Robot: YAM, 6 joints.
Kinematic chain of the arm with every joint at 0, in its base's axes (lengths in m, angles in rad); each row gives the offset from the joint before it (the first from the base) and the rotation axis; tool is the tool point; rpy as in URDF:
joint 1: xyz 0 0 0.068 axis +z
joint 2: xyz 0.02 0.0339 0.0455 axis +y
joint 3: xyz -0.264 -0.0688 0 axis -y
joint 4: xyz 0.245 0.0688 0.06 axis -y
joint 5: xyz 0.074 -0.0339 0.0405 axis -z
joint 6: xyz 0.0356 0 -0.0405 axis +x
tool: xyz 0 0 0 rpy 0 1.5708 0
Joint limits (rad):
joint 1: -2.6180..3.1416
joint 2: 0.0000..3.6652
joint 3: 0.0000..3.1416
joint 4: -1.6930..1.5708
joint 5: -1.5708..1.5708
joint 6: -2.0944..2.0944
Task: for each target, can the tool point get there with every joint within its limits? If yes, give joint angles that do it. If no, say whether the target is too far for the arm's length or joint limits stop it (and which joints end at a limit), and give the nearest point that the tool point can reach.
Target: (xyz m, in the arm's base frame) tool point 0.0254 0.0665 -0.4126
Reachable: no: joint limits stop it (at a limit: joint 2) | nearest point 0.0357 0.0935 -0.3484 | short by 0.070 m
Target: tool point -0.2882 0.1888 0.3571
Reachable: yes | joints 2.5696 1.4311 1.1381 0.2514 0.0755 1.1757
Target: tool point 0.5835 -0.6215 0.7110
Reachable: no: too far | nearest point 0.3617 -0.3853 0.4784 | short by 0.399 m
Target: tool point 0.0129 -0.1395 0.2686
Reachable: yes | joints -1.6641 0.4994 0.3570 0.1838 -0.8136 -0.1647
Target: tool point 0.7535 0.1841 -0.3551
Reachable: no: too far | nearest point 0.5378 0.1314 -0.2133 | short by 0.264 m
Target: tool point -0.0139 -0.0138 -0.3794
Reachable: no: joint limits stop it (at a limit: joint 2) | nearest point -0.0388 -0.0386 -0.3240 | short by 0.066 m
